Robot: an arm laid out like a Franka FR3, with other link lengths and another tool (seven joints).
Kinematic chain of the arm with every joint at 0, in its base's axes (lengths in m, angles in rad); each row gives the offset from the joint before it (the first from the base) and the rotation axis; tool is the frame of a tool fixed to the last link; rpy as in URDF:
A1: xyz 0 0 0.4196 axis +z
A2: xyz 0 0 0 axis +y
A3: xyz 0 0 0.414 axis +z
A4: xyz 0.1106 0 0 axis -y
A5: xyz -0.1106 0 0.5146 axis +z
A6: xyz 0 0 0 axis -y
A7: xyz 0.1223 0 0 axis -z
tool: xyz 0.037 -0.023 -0.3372 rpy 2.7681 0 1.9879
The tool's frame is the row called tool.
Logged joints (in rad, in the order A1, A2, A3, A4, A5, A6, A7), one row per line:
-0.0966 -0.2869 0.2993 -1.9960 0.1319 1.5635 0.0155
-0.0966 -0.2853 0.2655 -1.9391 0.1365 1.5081 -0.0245
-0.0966 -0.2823 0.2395 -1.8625 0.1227 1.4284 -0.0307
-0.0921 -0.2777 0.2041 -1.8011 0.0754 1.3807 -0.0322
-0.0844 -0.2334 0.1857 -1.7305 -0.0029 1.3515 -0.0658
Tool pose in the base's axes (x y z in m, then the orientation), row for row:
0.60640 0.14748 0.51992 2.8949 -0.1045 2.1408
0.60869 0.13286 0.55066 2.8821 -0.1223 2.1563
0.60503 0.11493 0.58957 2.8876 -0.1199 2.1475
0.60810 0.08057 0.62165 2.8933 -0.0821 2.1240
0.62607 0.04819 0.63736 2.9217 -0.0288 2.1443
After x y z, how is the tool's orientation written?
As angles about the fixed x, y, z axes (roll, pitch, yaw), in radians.
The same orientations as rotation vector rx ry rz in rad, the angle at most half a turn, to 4 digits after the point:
1.4986 2.6989 0.4133
1.4852 2.7146 0.4453
1.4966 2.7091 0.4359
1.5076 2.6706 0.3956
1.4607 2.6722 0.3162

